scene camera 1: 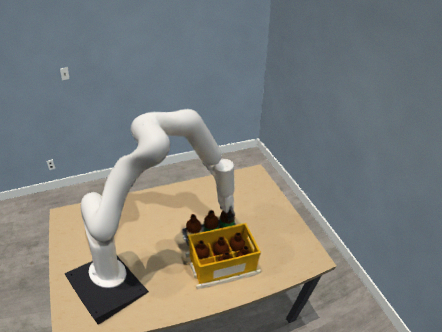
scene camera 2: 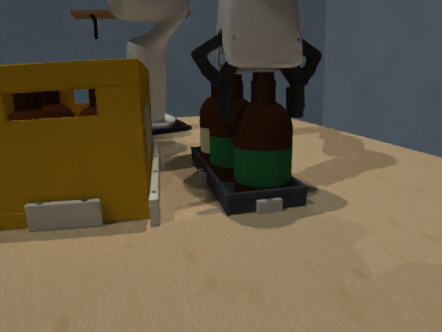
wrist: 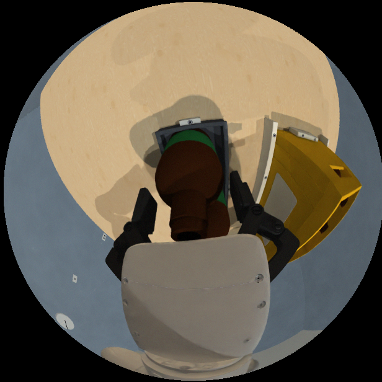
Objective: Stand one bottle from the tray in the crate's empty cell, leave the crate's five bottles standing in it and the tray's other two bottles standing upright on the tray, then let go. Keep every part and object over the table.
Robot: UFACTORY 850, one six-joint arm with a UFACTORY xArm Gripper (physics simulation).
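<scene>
Three brown bottles stand upright in a row on the dark tray (scene camera 2: 295, 196) (wrist: 225, 150). The end bottle (scene camera 1: 227, 219) (scene camera 2: 263, 167) (wrist: 189, 167) has a green label, as does the middle bottle (scene camera 1: 211, 221) (scene camera 2: 221, 151). The far bottle (scene camera 1: 193, 225) (scene camera 2: 205, 141) has a cream label. My gripper (scene camera 1: 227, 212) (scene camera 2: 261, 112) (wrist: 188, 188) is open, pointing down, with its fingers on either side of the end bottle's neck and shoulder, holding nothing. The yellow crate (scene camera 1: 201, 274) (scene camera 2: 75, 165) (wrist: 312, 175) holds several brown bottles; its front-left cell in scene camera 1 looks empty, partly hidden by the wall.
The crate stands beside the tray, with a gap between them. White strips (scene camera 1: 227, 280) (scene camera 2: 155, 187) (wrist: 267, 160) run along the crate's base. The arm's black base plate (scene camera 1: 105, 305) is at the left of the wooden table (scene camera 1: 285, 235).
</scene>
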